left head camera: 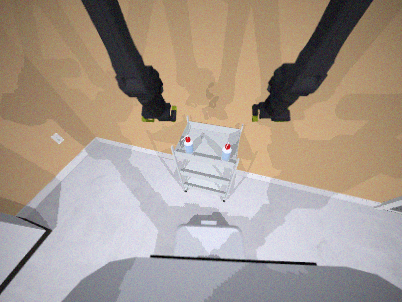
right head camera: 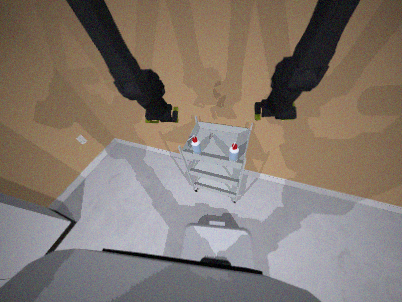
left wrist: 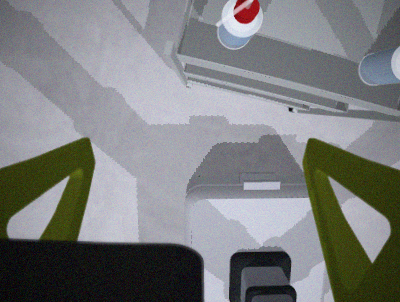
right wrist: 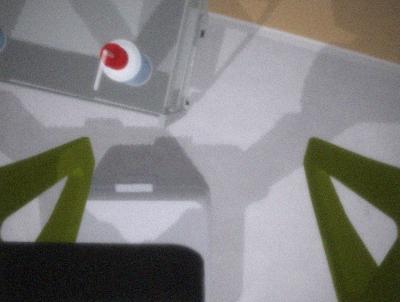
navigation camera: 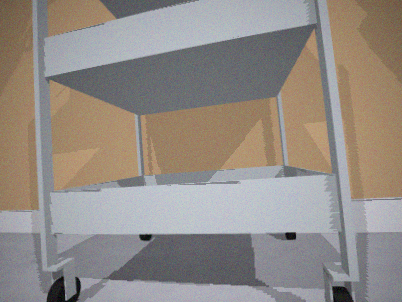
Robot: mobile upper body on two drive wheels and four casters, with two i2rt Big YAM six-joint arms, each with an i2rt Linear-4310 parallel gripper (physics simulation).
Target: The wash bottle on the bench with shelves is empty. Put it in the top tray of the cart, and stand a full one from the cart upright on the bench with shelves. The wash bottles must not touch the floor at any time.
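Frame: origin at the left arm's base, x back, y right, z up, level; centimetres.
Seen in the pictures: left gripper, fingertip midpoint: [left head camera: 164,120] [right head camera: 168,121] [left wrist: 198,150]; right gripper, fingertip midpoint: [left head camera: 263,120] [right head camera: 268,118] [right wrist: 199,149].
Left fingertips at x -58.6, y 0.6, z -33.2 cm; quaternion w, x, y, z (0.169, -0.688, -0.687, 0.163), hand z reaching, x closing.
Offsets run from my left fingertips to a thing's top centre.
Two wash bottles with red caps, white shoulders and pale blue bodies stand upright in the cart's top tray. The left bottle {dz -24.1, dx -14.2, dy +5.7 cm} [left head camera: 188,146] [right head camera: 196,146] [left wrist: 234,37] is near the tray's left side, the right bottle {dz -24.1, dx -8.0, dy +32.4 cm} [left head camera: 226,153] [right head camera: 234,153] [right wrist: 131,61] near its right. The grey cart [left head camera: 205,174] [right head camera: 215,174] [navigation camera: 190,207] has several shelves. My left gripper [left head camera: 160,115] [right head camera: 163,116] [left wrist: 198,150] is open and empty, left of the cart in the head views. My right gripper [left head camera: 269,118] [right head camera: 273,116] [right wrist: 199,149] is open and empty, to its right. No third wash bottle shows.
The tan wall [left head camera: 320,150] stands behind the cart. My grey robot base [left head camera: 200,285] [right head camera: 160,280] is at the bottom of the head views. A white surface with a dark edge [left head camera: 17,250] [right head camera: 30,235] is at the lower left; I cannot tell whether it is the bench with shelves.
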